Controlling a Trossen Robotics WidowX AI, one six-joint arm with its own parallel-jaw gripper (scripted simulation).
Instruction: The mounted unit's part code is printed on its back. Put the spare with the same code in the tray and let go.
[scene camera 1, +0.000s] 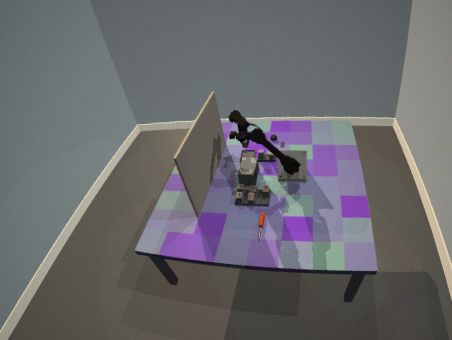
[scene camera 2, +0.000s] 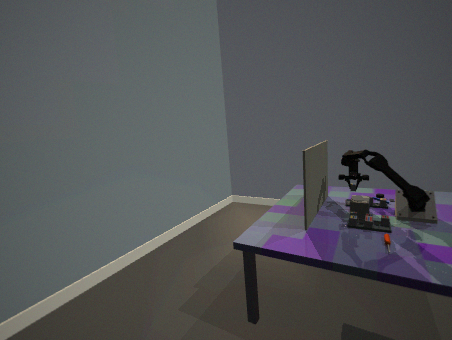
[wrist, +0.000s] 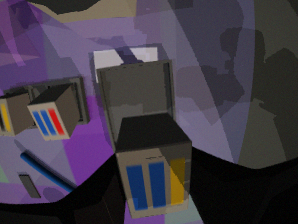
Scene:
my gripper: holds a dark block (wrist: 153, 154)

